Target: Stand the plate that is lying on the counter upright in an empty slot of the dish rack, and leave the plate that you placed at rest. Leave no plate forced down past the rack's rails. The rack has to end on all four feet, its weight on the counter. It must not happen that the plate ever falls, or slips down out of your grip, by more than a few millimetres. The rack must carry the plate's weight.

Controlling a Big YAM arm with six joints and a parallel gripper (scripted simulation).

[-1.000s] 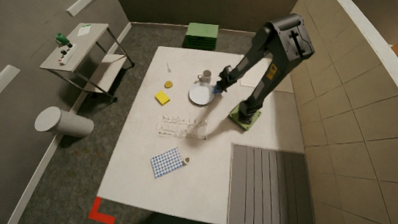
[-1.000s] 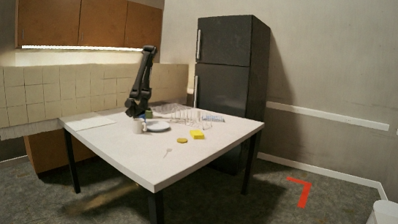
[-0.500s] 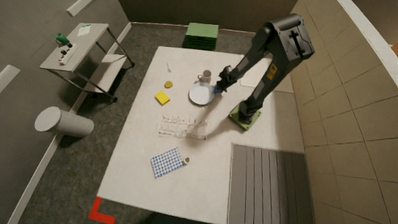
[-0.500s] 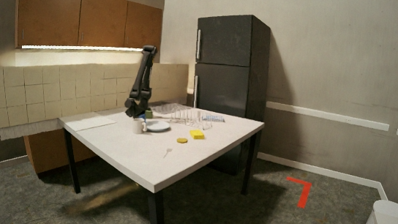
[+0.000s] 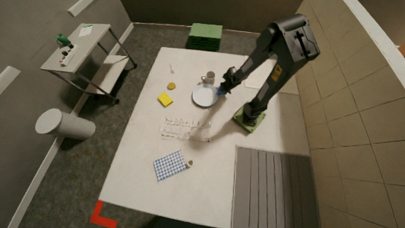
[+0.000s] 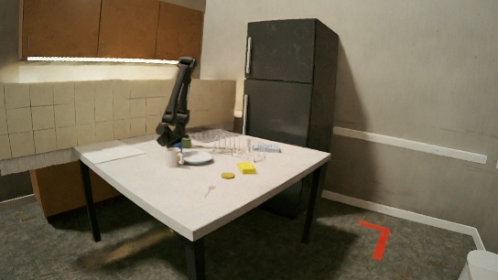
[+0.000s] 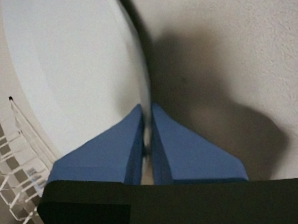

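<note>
Right now the white mug is 8 cm ahead of my hand, 11 cm to the right of it and 2 cm above it. The rest, counted from my hand: white cup: 7 cm ahead, 52 cm to the left, 1 cm below; spoon: 44 cm ahead, 18 cm to the right, 2 cm below; yellow disc: 38 cm ahead, 1 cm below.
</note>
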